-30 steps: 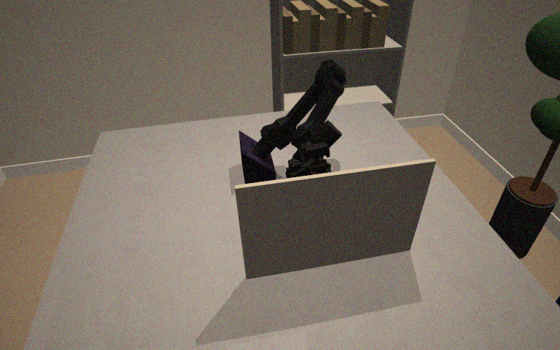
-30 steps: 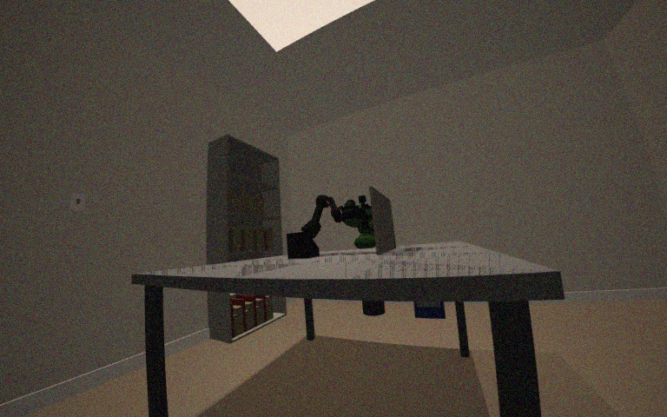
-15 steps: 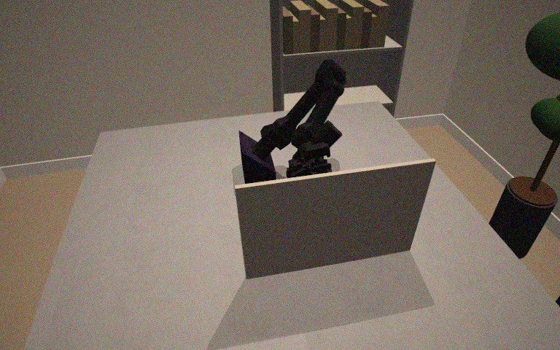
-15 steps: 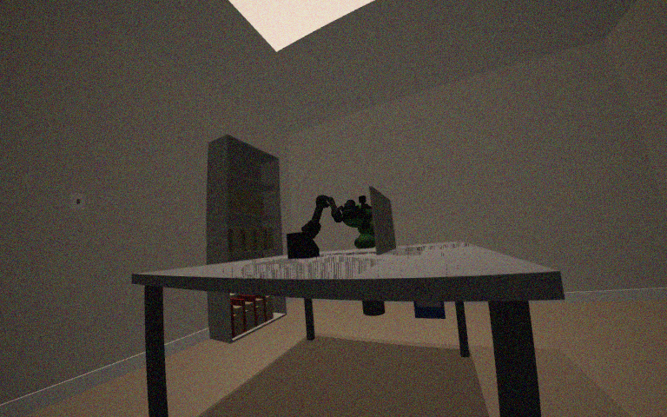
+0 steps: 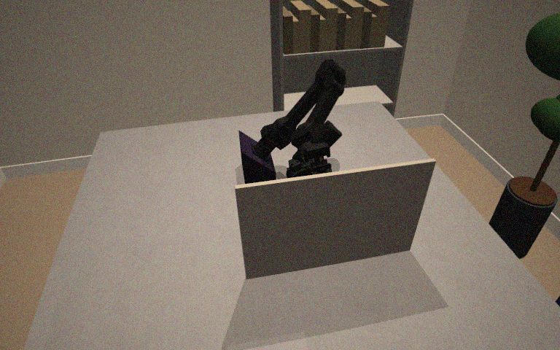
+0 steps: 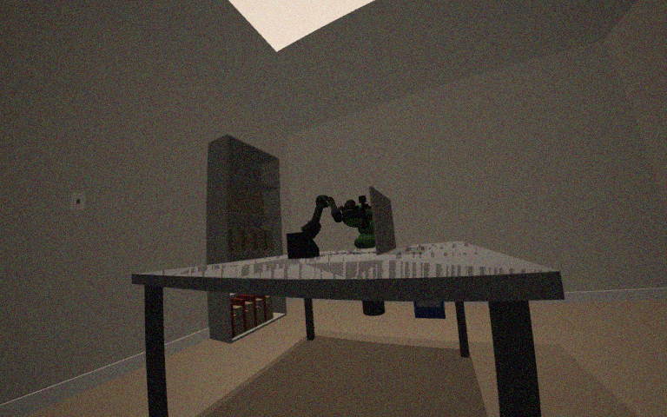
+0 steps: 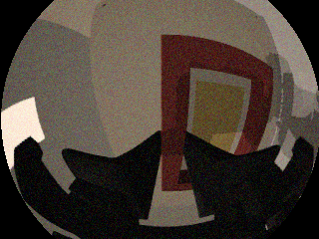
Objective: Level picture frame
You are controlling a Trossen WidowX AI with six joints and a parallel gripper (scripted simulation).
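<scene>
My gripper tip is now 5 cm above the dark red picture frame. Round my gripper tip: wall panel 1 cm ahead, 2 cm to the left, 7 cm below.
</scene>
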